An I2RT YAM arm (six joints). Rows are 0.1 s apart.
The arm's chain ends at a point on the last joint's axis. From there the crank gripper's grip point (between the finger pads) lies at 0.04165 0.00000 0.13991 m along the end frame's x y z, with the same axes.
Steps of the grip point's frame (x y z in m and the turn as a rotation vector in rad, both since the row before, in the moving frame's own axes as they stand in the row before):
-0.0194 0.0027 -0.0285 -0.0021 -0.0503 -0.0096
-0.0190 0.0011 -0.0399 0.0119 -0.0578 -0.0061
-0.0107 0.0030 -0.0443 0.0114 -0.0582 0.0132
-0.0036 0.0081 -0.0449 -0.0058 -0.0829 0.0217
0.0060 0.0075 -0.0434 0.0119 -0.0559 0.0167
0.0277 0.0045 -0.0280 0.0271 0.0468 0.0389
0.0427 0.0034 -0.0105 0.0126 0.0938 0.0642
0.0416 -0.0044 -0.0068 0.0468 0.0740 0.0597
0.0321 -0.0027 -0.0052 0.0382 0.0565 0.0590
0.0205 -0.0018 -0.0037 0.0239 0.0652 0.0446
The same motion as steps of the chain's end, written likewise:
-0.0123 0.0028 -0.0304 -0.0021 -0.0503 -0.0096
-0.0108 0.0030 -0.0421 0.0119 -0.0578 -0.0061
-0.0025 0.0041 -0.0465 0.0114 -0.0582 0.0132
0.0081 0.0065 -0.0479 -0.0058 -0.0829 0.0217
0.0139 0.0085 -0.0455 0.0119 -0.0559 0.0167
0.0212 0.0065 -0.0259 0.0271 0.0468 0.0389
0.0298 0.0020 -0.0060 0.0126 0.0938 0.0642
0.0313 -0.0007 -0.0032 0.0468 0.0740 0.0597
0.0242 -0.0001 -0.0026 0.0382 0.0565 0.0590
0.0114 -0.0006 -0.0007 0.0239 0.0652 0.0446

